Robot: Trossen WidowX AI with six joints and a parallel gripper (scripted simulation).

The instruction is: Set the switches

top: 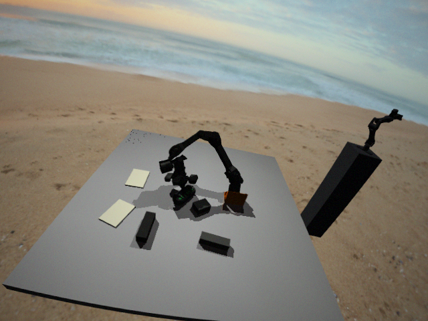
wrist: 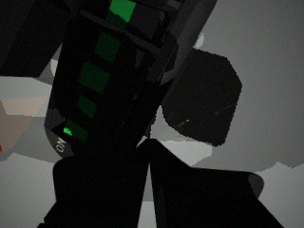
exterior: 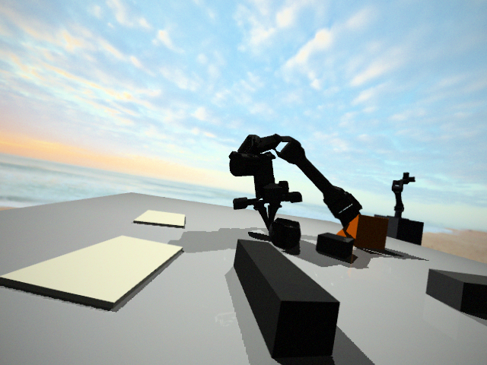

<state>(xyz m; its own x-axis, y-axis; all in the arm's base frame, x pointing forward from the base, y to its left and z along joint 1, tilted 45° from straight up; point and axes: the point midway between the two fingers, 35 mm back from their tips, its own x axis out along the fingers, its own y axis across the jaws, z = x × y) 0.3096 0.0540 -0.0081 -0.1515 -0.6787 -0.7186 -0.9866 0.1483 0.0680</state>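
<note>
Right now the small dark block is 130 mm behind my gripper tip, 100 mm to the left of it and 10 mm above it. Also, from my gripper tip: long black block 320 mm to the left, 90 mm ahead, 10 mm above; grey block 300 mm to the left, 230 mm behind, 10 mm above.
</note>
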